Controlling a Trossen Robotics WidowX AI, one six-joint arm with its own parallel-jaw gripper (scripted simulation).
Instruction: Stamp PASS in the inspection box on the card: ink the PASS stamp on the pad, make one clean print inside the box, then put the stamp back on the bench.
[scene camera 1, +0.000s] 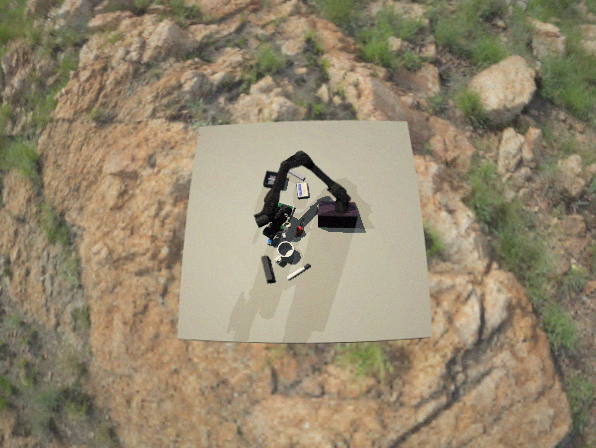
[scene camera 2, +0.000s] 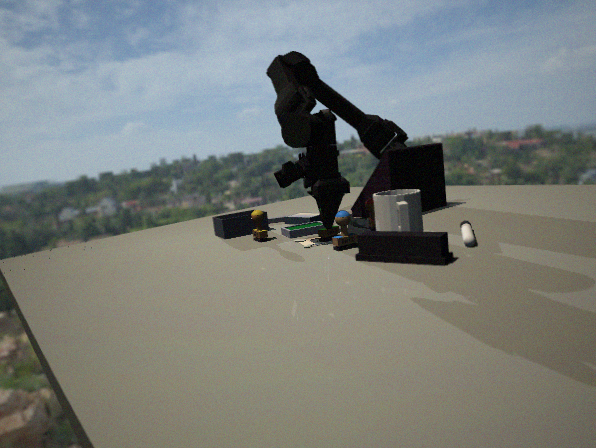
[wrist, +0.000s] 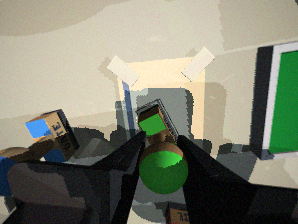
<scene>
I see my gripper (scene camera 2: 327, 227), a green-knobbed stamp (wrist: 163, 168), a black block (scene camera 2: 419, 248), a dark tray (scene camera 2: 227, 226) and a cream card (wrist: 177, 85).
My gripper also shows in the wrist view (wrist: 161, 138). The wrist view misses the black block: it is out of frame. The wrist view misses the dark tray: it is out of frame.
</scene>
